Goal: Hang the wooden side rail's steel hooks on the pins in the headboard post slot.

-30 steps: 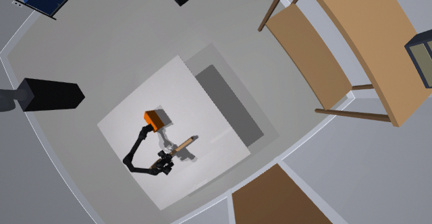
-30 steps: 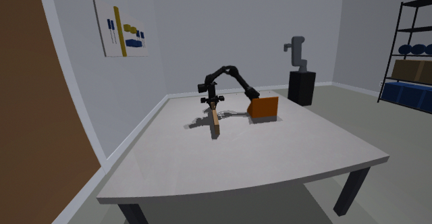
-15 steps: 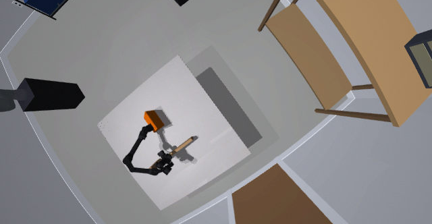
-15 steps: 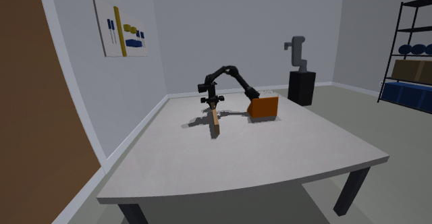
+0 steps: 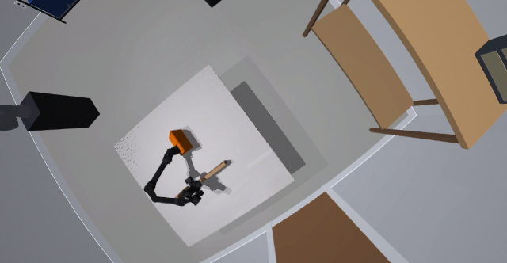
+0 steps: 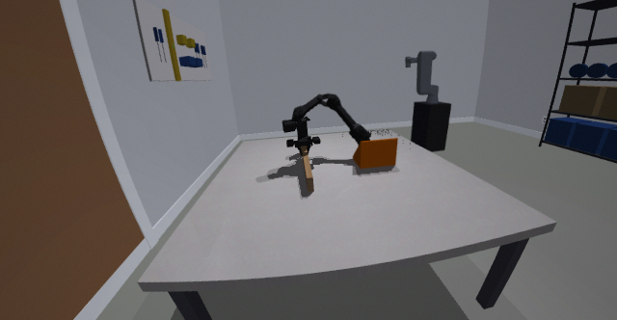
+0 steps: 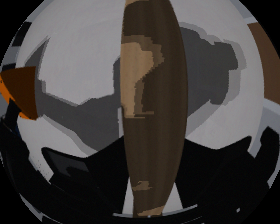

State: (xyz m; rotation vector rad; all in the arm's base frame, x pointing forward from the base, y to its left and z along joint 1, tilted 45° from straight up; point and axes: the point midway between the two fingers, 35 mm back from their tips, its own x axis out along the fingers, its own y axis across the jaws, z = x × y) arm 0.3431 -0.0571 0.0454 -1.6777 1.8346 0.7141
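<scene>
My gripper tip is 16 cm to the left of the headboard post, 4 cm below it and 1 cm past it.
</scene>
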